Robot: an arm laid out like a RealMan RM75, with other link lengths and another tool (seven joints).
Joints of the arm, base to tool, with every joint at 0 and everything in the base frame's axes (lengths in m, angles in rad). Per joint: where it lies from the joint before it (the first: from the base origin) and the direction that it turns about. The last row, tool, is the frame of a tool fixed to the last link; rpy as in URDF.
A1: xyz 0.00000 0.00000 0.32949 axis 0 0 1
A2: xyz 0.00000 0.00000 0.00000 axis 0 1 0
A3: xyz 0.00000 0.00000 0.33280 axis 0 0 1
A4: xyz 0.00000 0.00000 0.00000 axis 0 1 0
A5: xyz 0.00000 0.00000 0.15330 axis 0 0 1
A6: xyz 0.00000 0.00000 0.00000 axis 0 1 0
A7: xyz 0.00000 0.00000 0.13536 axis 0 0 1
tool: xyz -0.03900 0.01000 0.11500 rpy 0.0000 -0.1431 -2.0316
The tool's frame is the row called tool.
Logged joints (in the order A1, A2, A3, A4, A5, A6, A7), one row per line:
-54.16, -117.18, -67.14, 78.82, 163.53, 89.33, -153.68
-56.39, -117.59, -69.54, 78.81, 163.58, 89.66, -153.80
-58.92, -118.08, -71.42, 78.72, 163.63, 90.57, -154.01
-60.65, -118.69, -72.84, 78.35, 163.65, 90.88, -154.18
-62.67, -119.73, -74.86, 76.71, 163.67, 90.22, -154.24
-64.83, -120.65, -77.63, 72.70, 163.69, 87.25, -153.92
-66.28, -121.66, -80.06, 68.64, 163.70, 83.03, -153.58
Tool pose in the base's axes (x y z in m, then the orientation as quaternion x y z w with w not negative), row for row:
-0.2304, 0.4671, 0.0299, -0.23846, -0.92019, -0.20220, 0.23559
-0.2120, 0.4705, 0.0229, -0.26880, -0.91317, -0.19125, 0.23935
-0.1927, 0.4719, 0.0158, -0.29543, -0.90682, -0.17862, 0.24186
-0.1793, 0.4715, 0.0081, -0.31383, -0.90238, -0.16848, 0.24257
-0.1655, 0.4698, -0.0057, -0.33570, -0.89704, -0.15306, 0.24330
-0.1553, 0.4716, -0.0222, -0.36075, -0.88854, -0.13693, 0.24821
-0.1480, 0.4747, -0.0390, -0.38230, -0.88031, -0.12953, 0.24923
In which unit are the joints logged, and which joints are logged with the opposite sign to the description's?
The joints are logged in degrees. Opposite sign: A3.
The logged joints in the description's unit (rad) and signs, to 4 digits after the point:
-0.9453, -2.0452, 1.1718, 1.3757, 2.8541, 1.5591, -2.6822
-0.9842, -2.0523, 1.2137, 1.3755, 2.8550, 1.5649, -2.6843
-1.0283, -2.0609, 1.2465, 1.3739, 2.8559, 1.5807, -2.6880
-1.0585, -2.0715, 1.2713, 1.3675, 2.8562, 1.5862, -2.6909
-1.0938, -2.0897, 1.3066, 1.3388, 2.8566, 1.5746, -2.6920
-1.1315, -2.1057, 1.3549, 1.2689, 2.8569, 1.5228, -2.6864
-1.1568, -2.1234, 1.3973, 1.1980, 2.8571, 1.4491, -2.6805

